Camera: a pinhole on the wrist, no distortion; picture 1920 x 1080 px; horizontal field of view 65.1 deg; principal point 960.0 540.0 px. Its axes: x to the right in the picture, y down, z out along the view. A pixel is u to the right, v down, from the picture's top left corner.
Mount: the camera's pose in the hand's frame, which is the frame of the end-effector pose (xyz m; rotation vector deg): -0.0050 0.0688 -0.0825 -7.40 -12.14 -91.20
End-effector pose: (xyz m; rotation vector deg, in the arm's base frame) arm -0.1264 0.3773 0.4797 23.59 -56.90 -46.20
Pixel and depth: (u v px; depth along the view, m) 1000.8 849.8 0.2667
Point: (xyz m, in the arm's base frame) -0.2244 0.4342 0.6684
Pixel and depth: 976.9 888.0 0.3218
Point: -0.2599 0.4335 0.7150
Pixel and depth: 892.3 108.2 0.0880
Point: -0.0999 0.4632 0.5196
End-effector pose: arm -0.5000 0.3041 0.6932 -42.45 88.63 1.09
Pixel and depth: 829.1 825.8 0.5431
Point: -0.2070 0.6473 0.4685
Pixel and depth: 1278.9 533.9 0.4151
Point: -0.2326 0.5237 0.6410
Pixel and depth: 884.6 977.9 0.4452
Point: -0.2626 0.5589 0.4731
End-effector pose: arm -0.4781 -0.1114 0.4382 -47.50 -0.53 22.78
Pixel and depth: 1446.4 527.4 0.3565
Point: -0.5633 0.1057 0.6157
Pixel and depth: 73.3 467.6 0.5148
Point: -0.7388 0.4147 0.3425
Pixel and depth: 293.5 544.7 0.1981
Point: -0.5704 0.0700 0.3607
